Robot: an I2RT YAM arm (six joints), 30 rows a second.
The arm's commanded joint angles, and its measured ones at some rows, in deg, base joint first. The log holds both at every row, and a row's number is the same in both.
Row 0, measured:
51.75 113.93 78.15 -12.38 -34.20 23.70
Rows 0 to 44, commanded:
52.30 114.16 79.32 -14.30 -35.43 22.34
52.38 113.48 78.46 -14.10 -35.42 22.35
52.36 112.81 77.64 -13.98 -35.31 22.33
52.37 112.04 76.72 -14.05 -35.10 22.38
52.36 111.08 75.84 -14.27 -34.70 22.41
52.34 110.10 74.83 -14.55 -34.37 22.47
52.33 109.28 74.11 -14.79 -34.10 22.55
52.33 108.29 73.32 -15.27 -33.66 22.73
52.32 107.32 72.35 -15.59 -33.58 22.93
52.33 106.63 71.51 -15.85 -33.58 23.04
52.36 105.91 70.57 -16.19 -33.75 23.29
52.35 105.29 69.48 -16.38 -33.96 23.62
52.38 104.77 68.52 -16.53 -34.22 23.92
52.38 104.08 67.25 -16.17 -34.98 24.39
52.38 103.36 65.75 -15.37 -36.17 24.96
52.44 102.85 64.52 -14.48 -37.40 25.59
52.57 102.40 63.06 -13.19 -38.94 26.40
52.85 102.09 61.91 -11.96 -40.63 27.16
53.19 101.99 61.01 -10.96 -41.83 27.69
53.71 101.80 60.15 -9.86 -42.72 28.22
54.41 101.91 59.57 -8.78 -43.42 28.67
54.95 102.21 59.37 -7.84 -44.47 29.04
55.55 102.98 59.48 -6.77 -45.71 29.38
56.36 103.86 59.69 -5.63 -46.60 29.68
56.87 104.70 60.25 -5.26 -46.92 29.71
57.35 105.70 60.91 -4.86 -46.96 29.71
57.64 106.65 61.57 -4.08 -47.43 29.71
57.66 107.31 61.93 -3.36 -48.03 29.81
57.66 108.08 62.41 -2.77 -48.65 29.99
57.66 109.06 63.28 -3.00 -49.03 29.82
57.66 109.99 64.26 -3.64 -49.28 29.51
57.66 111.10 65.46 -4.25 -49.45 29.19
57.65 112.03 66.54 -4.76 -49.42 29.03
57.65 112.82 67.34 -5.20 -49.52 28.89
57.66 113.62 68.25 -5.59 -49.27 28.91
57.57 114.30 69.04 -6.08 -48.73 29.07
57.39 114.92 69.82 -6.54 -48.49 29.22
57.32 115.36 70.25 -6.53 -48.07 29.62
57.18 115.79 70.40 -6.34 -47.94 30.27
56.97 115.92 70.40 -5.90 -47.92 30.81
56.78 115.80 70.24 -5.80 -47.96 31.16
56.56 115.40 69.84 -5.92 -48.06 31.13
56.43 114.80 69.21 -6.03 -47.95 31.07
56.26 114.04 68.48 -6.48 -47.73 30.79
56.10 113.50 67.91 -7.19 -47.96 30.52
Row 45, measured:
56.80 114.65 69.04 -5.69 -47.83 30.44
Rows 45 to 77, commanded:
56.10 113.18 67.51 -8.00 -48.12 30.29
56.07 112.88 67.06 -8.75 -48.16 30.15
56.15 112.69 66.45 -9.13 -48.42 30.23
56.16 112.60 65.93 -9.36 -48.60 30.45
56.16 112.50 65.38 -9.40 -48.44 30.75
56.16 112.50 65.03 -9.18 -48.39 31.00
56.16 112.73 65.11 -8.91 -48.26 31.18
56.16 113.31 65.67 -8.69 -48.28 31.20
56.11 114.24 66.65 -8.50 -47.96 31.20
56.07 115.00 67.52 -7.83 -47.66 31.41
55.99 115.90 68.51 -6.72 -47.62 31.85
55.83 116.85 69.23 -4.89 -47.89 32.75
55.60 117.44 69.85 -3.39 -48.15 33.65
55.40 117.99 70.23 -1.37 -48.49 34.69
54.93 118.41 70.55 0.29 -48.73 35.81
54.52 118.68 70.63 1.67 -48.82 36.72
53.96 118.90 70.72 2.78 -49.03 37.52
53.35 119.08 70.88 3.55 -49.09 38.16
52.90 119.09 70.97 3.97 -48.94 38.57
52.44 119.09 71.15 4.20 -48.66 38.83
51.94 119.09 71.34 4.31 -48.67 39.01
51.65 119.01 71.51 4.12 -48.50 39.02
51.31 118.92 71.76 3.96 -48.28 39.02
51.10 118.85 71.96 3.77 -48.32 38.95
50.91 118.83 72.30 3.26 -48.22 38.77
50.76 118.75 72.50 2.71 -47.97 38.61
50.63 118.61 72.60 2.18 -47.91 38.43
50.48 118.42 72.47 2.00 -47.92 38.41
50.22 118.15 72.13 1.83 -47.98 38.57
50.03 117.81 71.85 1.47 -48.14 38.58
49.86 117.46 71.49 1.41 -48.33 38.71
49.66 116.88 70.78 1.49 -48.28 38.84
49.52 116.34 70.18 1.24 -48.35 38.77
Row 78, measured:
50.33 118.28 70.96 1.32 -48.18 38.46
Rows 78 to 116, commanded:
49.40 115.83 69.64 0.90 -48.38 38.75
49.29 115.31 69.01 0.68 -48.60 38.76
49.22 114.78 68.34 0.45 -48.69 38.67
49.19 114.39 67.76 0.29 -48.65 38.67
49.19 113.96 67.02 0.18 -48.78 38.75
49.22 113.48 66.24 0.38 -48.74 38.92
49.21 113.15 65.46 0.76 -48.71 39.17
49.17 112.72 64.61 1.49 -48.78 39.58
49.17 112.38 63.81 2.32 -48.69 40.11
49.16 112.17 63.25 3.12 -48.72 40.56
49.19 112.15 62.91 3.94 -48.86 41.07
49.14 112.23 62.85 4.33 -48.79 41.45
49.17 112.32 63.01 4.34 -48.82 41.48
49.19 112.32 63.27 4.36 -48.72 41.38
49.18 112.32 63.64 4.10 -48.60 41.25
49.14 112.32 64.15 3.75 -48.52 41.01
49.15 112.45 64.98 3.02 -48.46 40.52
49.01 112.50 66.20 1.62 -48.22 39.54
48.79 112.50 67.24 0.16 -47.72 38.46
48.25 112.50 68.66 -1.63 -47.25 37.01
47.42 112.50 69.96 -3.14 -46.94 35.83
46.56 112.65 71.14 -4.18 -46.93 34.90
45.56 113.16 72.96 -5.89 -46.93 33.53
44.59 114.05 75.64 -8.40 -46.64 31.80
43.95 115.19 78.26 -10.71 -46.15 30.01
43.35 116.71 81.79 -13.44 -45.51 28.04
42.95 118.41 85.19 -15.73 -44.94 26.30
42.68 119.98 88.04 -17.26 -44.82 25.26
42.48 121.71 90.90 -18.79 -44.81 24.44
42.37 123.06 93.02 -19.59 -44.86 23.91
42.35 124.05 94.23 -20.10 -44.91 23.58
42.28 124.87 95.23 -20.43 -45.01 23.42
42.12 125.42 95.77 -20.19 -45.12 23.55
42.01 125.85 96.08 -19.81 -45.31 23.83
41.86 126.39 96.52 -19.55 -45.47 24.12
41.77 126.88 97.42 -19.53 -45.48 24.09
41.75 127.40 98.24 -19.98 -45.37 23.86
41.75 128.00 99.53 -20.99 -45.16 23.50
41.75 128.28 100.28 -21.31 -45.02 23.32
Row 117, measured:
41.74 127.04 97.12 -17.93 -45.52 25.19
